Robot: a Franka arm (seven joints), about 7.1 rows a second.
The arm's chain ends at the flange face. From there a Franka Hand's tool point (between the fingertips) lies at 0.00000 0.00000 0.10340 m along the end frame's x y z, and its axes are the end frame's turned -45 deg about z.
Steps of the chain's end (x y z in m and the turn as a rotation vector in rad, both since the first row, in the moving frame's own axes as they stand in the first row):
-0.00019 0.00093 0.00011 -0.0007 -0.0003 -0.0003
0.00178 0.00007 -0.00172 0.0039 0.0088 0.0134
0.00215 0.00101 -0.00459 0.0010 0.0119 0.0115
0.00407 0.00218 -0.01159 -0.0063 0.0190 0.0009
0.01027 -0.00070 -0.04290 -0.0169 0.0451 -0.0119
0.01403 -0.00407 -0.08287 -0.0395 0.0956 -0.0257
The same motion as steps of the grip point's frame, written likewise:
-0.00087 0.00055 0.00011 -0.0003 -0.0007 -0.0003
0.00214 0.00167 -0.00172 -0.0035 0.0090 0.0134
0.00174 0.00304 -0.00460 -0.0077 0.0091 0.0115
0.00226 0.00627 -0.01161 -0.0179 0.0090 0.0009
0.00984 0.01129 -0.04302 -0.0438 0.0199 -0.0119
0.01702 0.01685 -0.08342 -0.0955 0.0397 -0.0257

